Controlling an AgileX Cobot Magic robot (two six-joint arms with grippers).
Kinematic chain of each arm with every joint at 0, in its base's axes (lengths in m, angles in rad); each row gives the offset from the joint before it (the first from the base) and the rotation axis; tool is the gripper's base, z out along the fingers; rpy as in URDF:
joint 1: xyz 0 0 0.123 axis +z
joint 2: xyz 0 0 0 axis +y
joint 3: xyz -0.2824 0 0.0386 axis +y
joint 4: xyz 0.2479 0 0.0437 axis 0.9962 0 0.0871
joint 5: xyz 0 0 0 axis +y
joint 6: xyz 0.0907 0 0.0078 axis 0.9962 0 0.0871
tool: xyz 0 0 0 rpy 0 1.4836 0
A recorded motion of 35 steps. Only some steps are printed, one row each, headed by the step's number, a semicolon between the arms.
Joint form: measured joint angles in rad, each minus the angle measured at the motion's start. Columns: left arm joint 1, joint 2, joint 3, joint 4, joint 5, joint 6; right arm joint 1, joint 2, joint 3, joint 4, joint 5, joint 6.
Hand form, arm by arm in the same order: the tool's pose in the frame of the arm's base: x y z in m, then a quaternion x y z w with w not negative. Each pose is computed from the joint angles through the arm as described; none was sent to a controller.
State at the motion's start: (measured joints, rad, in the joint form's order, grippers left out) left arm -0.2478 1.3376 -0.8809 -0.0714 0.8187 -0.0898; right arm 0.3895 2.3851 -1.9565 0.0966 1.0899 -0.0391
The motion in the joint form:
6: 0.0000 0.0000 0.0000 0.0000 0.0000 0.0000; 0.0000 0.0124 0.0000 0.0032 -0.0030 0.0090
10: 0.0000 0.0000 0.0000 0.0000 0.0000 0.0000; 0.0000 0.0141 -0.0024 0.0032 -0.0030 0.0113
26: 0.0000 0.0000 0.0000 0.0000 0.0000 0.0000; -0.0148 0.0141 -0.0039 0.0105 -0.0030 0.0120
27: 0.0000 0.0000 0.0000 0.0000 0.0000 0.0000; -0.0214 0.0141 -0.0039 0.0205 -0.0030 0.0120
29: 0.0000 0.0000 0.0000 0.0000 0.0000 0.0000; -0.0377 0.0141 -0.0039 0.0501 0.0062 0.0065
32: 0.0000 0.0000 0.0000 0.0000 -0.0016 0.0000; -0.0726 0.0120 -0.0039 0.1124 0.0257 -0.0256
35: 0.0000 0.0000 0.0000 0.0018 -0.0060 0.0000; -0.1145 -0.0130 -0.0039 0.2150 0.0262 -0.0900
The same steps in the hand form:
6: 0.2392 -0.0654 0.2522 0.05851 0.97957 -0.06172 0.18223; 0.4489 0.1930 0.1297 -0.18772 0.97901 0.05644 0.05573
10: 0.2392 -0.0654 0.2522 0.05851 0.97957 -0.06172 0.18223; 0.4493 0.1931 0.1295 -0.18661 0.97920 0.05657 0.05601
26: 0.2392 -0.0654 0.2522 0.05851 0.97957 -0.06172 0.18223; 0.4521 0.1871 0.1299 -0.17755 0.98068 0.05960 0.05655
27: 0.2392 -0.0654 0.2522 0.05851 0.97957 -0.06172 0.18223; 0.4531 0.1848 0.1300 -0.17227 0.98138 0.06390 0.05595
29: 0.2392 -0.0654 0.2522 0.05851 0.97957 -0.06172 0.18223; 0.4545 0.1795 0.1302 -0.16126 0.98271 0.07601 0.04990
32: 0.2394 -0.0655 0.2523 0.05847 0.97942 -0.06184 0.18301; 0.4575 0.1679 0.1318 -0.14824 0.98288 0.10183 0.04005
35: 0.2398 -0.0654 0.2524 0.05885 0.97900 -0.06141 0.18528; 0.4622 0.1565 0.1461 -0.14009 0.97757 0.14784 0.05363

